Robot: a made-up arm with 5 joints. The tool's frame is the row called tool. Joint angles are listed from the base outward.
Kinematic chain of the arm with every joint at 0, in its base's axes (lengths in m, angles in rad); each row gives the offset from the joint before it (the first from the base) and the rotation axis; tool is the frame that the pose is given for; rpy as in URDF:
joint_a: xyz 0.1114 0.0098 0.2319 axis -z
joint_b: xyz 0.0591 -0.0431 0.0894 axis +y
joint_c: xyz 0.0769 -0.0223 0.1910 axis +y
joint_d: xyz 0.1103 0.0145 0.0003 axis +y
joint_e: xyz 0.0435 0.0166 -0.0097 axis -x
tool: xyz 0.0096 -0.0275 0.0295 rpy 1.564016 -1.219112 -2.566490
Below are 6 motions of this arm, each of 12 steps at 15 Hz.
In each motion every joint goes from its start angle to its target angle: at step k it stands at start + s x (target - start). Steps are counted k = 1, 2, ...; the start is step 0. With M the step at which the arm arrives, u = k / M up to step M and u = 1 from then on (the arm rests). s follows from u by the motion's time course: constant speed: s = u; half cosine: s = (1 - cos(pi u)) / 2; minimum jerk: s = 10 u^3 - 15 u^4 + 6 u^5.
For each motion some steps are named. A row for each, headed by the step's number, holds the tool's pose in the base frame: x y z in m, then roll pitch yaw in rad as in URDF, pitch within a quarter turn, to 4 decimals.
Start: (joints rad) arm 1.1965 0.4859 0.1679 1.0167 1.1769
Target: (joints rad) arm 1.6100 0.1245 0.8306 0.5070 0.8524
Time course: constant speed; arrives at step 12
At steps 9, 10, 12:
9: 0.1024 -0.2697 0.3554 -1.0135 -0.3349 -0.7577
10: 0.0915 -0.2630 0.3576 -1.0245 -0.3490 -0.8154
12: 0.0711 -0.2479 0.3619 -1.0445 -0.3787 -0.9311

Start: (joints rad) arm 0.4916 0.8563 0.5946 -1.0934 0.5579
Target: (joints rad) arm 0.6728 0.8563 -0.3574 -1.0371 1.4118
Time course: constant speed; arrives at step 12
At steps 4, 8, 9, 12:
4: 0.3981 -0.2027 0.3158 -2.8263 -0.8953 1.4188
8: 0.4067 -0.2214 0.3478 -3.0135 -0.5089 1.4557
9: 0.4074 -0.2257 0.3562 -3.0504 -0.4132 1.4376
12: 0.4066 -0.2376 0.3821 3.1169 -0.1387 1.3351

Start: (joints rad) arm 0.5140 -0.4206 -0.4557 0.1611 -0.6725
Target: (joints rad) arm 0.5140 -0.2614 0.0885 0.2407 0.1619
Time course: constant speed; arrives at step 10
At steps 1, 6, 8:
1: 0.2265 -0.1397 0.6382 1.5087 -0.3811 -2.8377
6: 0.2685 -0.1552 0.6026 1.5523 -0.9206 -3.0489
8: 0.2843 -0.1589 0.5850 1.6697 -1.1397 3.1051

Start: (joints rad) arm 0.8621 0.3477 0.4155 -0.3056 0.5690
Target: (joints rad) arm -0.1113 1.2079 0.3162 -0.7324 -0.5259
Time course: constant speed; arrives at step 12
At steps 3, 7, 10, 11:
3: 0.3658 -0.2352 0.3474 -1.3020 -1.3073 -0.2498
7: 0.4239 -0.1516 0.2686 -0.4461 -1.1415 -0.9455
10: 0.4354 -0.0769 0.2090 -0.2800 -0.9314 -1.0219
11: 0.4327 -0.0522 0.1896 -0.2609 -0.8601 -1.0179

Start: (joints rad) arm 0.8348 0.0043 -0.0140 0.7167 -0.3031
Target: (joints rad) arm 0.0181 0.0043 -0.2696 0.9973 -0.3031
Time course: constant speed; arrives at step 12
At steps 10, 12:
10: 0.3881 -0.1034 0.5089 -0.2985 -0.9606 -1.0832
12: 0.3996 -0.0648 0.5133 -0.3043 -0.9581 -0.9424

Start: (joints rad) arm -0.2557 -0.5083 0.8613 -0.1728 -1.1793
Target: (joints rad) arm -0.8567 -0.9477 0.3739 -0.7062 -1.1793
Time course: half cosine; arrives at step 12
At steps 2, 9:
2: 0.3084 -0.0055 0.4652 0.5739 -0.2097 -1.5576
9: 0.2381 0.0321 0.5839 1.6667 0.1643 -1.1129

